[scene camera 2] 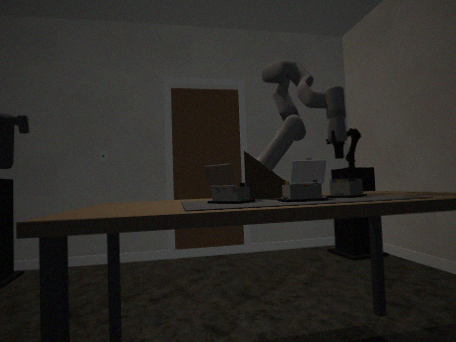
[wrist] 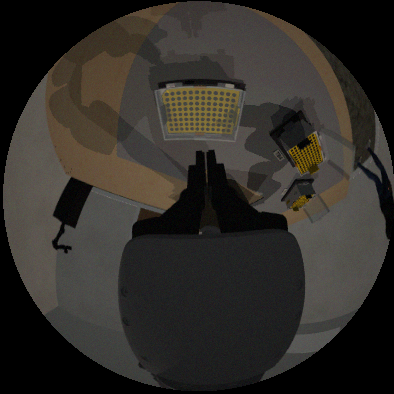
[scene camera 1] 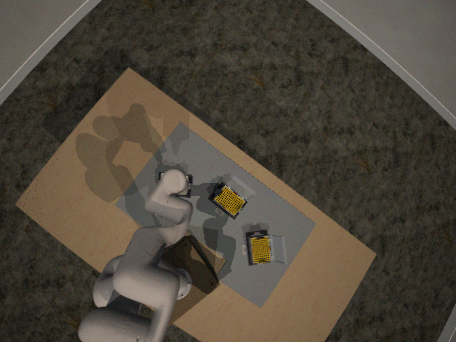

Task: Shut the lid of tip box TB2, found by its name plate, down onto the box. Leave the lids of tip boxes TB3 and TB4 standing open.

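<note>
A tip box with yellow tips stands nearest below my gripper; its clear lid lies flat down on it. Its name plate does not show. The middle tip box has its clear lid standing open. The third tip box also has its lid open. Their plates are too small to read surely. My gripper is shut and empty, raised above the shut box, touching nothing. The arm hides it in scene camera 1.
The boxes stand on a grey mat on the wooden table. A brown board stands by the arm's base. Another dark arm is on a black stand behind. A person shows at the right edge of the wrist view.
</note>
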